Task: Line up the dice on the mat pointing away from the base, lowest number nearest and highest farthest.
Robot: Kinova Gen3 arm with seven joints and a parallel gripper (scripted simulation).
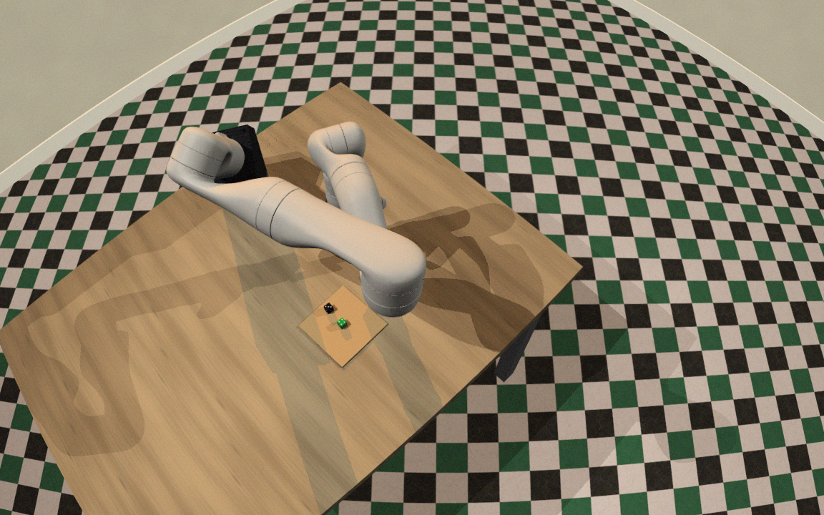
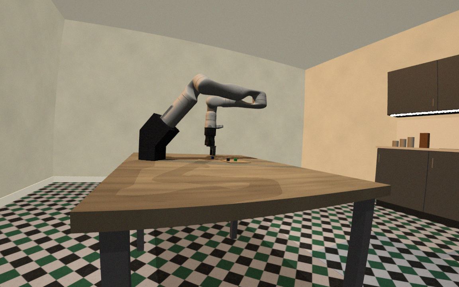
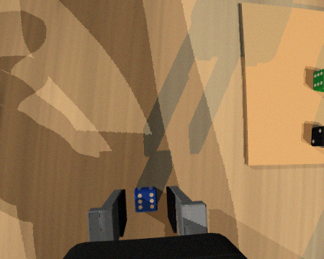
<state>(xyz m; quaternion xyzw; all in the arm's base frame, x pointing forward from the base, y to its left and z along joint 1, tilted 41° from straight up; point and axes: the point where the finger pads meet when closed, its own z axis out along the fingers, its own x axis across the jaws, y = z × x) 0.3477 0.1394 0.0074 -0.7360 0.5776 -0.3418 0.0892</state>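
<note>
The blue die lies 30 mm below my hand. Round my hand: green die 140 mm to the right, 100 mm ahead, 30 mm below; black die 140 mm to the right, 60 mm ahead, 30 mm below; orange mat 140 mm to the right, 100 mm ahead, 40 mm below.
</note>
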